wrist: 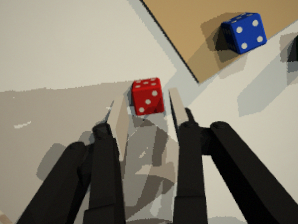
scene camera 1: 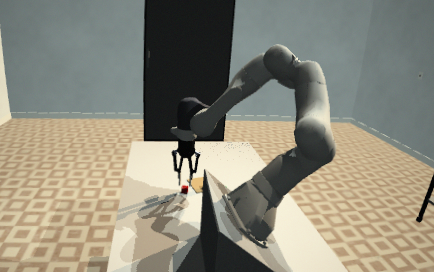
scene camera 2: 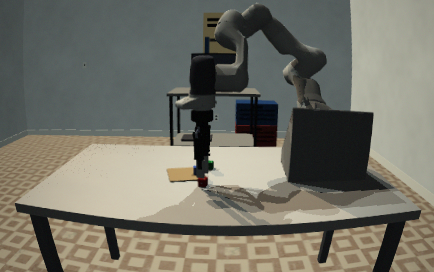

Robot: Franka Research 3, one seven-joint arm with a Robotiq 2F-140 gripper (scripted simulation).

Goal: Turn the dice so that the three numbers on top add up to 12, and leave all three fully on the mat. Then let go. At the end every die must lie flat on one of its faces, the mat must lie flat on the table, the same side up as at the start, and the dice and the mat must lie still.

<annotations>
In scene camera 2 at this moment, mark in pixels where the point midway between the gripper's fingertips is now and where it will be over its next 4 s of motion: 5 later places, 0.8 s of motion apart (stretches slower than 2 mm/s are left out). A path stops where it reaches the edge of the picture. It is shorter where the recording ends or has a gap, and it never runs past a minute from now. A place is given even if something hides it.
My gripper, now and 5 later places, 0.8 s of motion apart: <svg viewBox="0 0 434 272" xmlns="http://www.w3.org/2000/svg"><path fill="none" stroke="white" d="M202 175L203 182L203 184L200 159L188 151L185 150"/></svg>
</annotations>
